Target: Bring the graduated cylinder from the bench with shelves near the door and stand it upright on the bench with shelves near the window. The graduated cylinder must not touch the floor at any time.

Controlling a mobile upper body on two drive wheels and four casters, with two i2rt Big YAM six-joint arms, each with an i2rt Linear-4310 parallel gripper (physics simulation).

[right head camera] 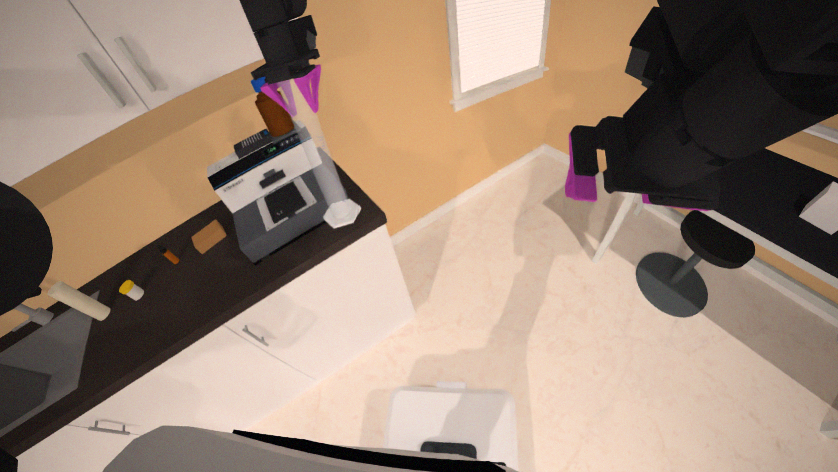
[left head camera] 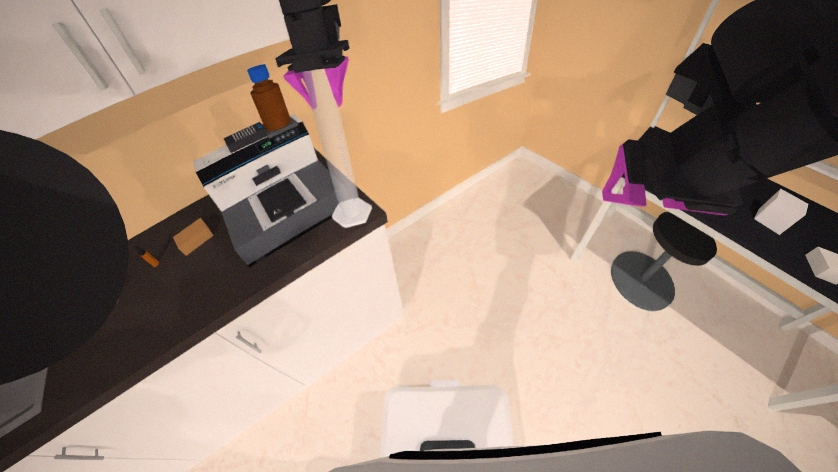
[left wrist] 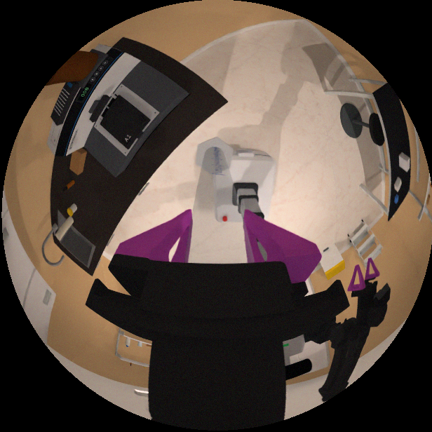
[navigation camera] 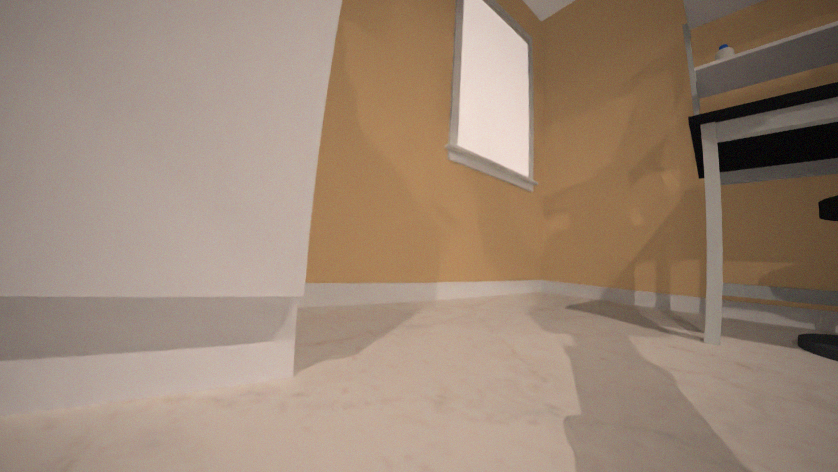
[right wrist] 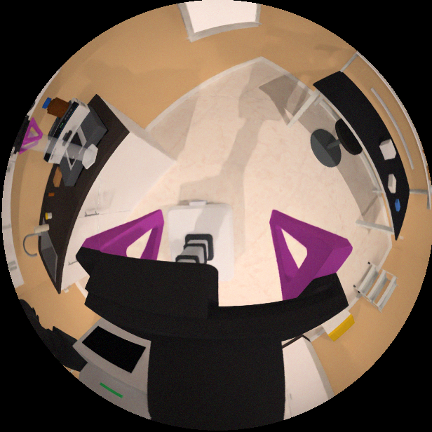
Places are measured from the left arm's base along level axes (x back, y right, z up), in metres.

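Pixels of known places: left gripper, fingertip midpoint: (right head camera: 305, 113) (left head camera: 327, 106); right gripper, fingertip midpoint: (right head camera: 606, 194) (left head camera: 634, 199).
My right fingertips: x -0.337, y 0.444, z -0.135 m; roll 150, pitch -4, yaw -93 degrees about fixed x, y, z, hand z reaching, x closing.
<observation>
Ahead of a thing's pixels: the offset from my right fingertips to its top centre. "*": to the spot under its first point. Level surfaces: height alone.
My left gripper (left head camera: 327, 106) (right head camera: 305, 112) (left wrist: 217, 215) is shut on the upper part of the clear graduated cylinder @(dx -0.206, dy -0.442, dz +0.105 m) (left head camera: 340, 158) (right head camera: 331, 181) (left wrist: 215, 155) (right wrist: 70, 145). The cylinder hangs nearly upright, base down. In the left wrist view its base shows over the floor beside the dark counter; in the head views it overlaps the counter's end. My right gripper (left head camera: 656, 202) (right head camera: 621, 199) (right wrist: 216, 215) is open and empty. The black-topped bench with shelves near the window (left head camera: 744, 225) (right wrist: 360, 105) (navigation camera: 774, 103) stands at the right. The bench near the door does not show.
The dark counter @(dz -0.364 m) (left head camera: 175, 299) (left wrist: 195, 100) bears a grey instrument (left head camera: 269, 199) with a brown bottle @(* dx -0.501, dy -0.717, dz -0.056 m) (left head camera: 270, 105), close to the cylinder. A black stool @(dx -0.586, dy +1.160, dz -0.791 m) (left head camera: 684, 237) stands before the bench. White boxes @(dx -0.420, dy +1.323, dz -0.382 m) (left head camera: 781, 211) (right wrist: 387, 149) stand on the bench. A white cabinet side (navigation camera: 146, 175) is close at the left.
</observation>
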